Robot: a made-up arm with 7 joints.
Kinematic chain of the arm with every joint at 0, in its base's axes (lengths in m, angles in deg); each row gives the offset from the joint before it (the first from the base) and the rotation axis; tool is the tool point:
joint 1: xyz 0 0.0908 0 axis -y
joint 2: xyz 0 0.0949 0 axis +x
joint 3: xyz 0 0 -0.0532 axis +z
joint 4: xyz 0 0 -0.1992 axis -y
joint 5: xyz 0 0 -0.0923 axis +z
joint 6: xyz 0 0 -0.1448 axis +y
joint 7: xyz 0 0 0 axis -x
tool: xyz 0 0 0
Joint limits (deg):
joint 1: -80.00..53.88
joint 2: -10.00..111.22
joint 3: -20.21..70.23
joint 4: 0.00..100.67
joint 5: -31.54..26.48
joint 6: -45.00..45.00
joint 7: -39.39..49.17
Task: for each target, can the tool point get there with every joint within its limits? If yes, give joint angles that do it. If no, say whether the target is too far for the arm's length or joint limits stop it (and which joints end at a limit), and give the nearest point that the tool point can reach.
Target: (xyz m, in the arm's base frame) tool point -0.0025 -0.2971 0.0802
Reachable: no: joint limits stop it (at a limit: joint 1, joint 2, joint 3, joint 4) | nearest point 0.2835 0.0702 0.0638 | short by 0.466 m
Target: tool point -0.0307 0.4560 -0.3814
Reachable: yes | joints -16.32 22.53 53.80 33.70 -23.71 -30.05 -24.89
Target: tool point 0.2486 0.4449 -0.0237
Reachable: yes | joints -36.09 96.22 24.61 85.40 -17.23 33.92 41.25
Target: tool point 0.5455 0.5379 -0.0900
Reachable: no: too far | nearest point 0.3739 0.4449 -0.1041 | short by 0.196 m
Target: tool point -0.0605 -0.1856 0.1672
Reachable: no: joint limits stop it (at a limit: joint 1, joint 2, joint 3, joint 4) | nearest point 0.2835 0.0702 0.0638 | short by 0.441 m
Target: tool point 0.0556 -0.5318 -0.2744
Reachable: no: too far | nearest point 0.0717 0.0538 -0.3539 | short by 0.591 m
